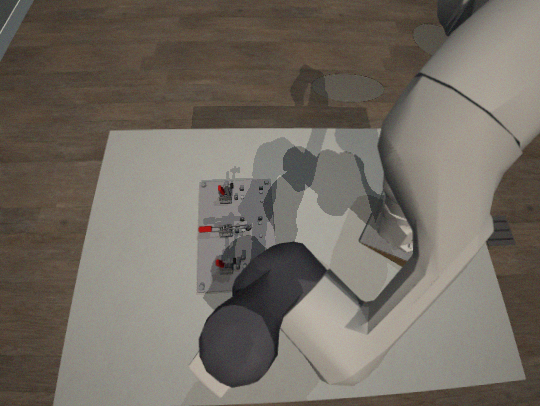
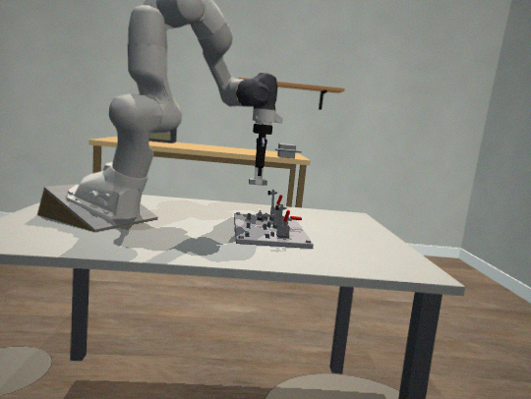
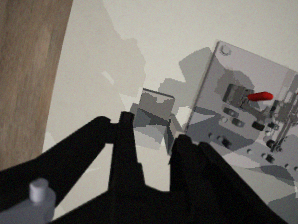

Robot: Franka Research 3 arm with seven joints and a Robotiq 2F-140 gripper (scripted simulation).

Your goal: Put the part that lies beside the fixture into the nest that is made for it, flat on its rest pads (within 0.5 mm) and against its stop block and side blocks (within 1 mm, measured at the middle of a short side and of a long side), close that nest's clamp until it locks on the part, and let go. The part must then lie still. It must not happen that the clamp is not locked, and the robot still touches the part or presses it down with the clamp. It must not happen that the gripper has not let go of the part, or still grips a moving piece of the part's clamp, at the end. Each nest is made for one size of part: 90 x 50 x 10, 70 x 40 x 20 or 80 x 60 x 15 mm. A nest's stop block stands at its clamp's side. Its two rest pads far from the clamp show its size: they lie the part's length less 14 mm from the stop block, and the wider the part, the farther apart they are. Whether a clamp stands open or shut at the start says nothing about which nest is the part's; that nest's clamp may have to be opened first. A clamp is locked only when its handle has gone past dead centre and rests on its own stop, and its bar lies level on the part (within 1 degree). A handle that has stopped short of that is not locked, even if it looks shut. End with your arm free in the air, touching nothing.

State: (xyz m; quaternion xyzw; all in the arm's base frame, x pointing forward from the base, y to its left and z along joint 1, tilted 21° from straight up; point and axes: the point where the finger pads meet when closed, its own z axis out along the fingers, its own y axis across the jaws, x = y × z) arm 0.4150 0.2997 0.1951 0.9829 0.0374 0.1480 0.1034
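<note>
Right now the fixture plate is 260 mm to the right of my hand, 150 mm below it and 40 mm ahead of it. Also, from my hand: part: 30 mm below.
</note>
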